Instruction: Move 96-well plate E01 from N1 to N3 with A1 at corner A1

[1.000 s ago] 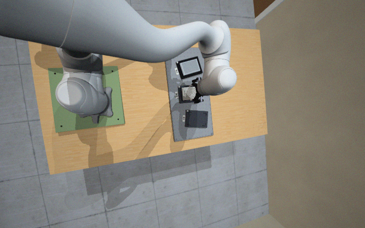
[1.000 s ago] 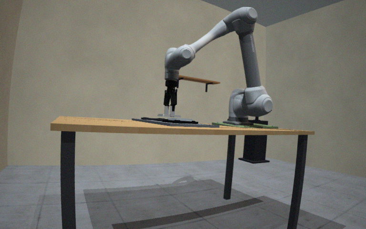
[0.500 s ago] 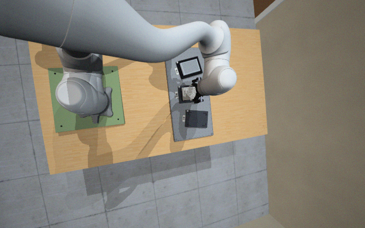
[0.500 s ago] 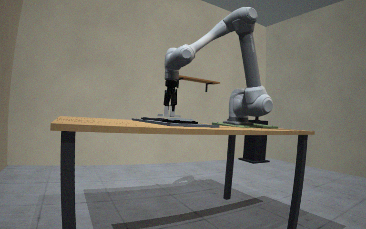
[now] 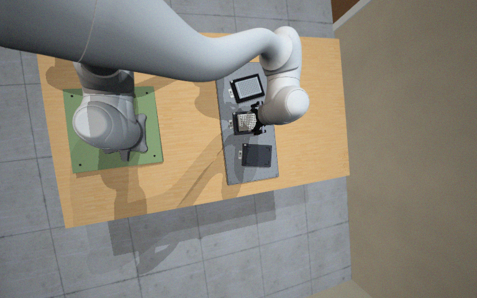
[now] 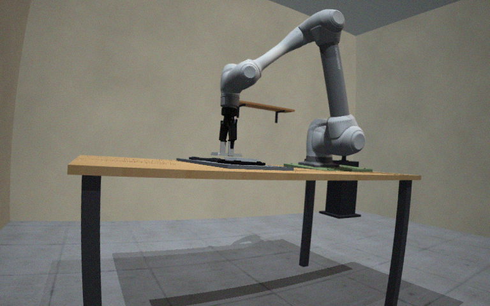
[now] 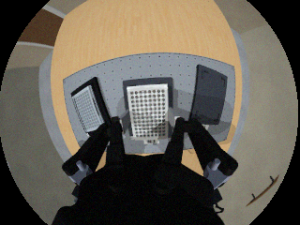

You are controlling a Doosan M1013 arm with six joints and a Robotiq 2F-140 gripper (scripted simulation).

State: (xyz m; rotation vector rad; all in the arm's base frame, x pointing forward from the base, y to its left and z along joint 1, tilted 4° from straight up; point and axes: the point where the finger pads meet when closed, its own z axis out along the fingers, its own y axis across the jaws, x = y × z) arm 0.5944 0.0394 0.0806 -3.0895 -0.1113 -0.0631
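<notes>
My gripper is now 2 cm above the 96-well plate. Round my hand: label 17 cm to the right, 6 cm below, 5 cm behind; then nest 5 cm below.
</notes>
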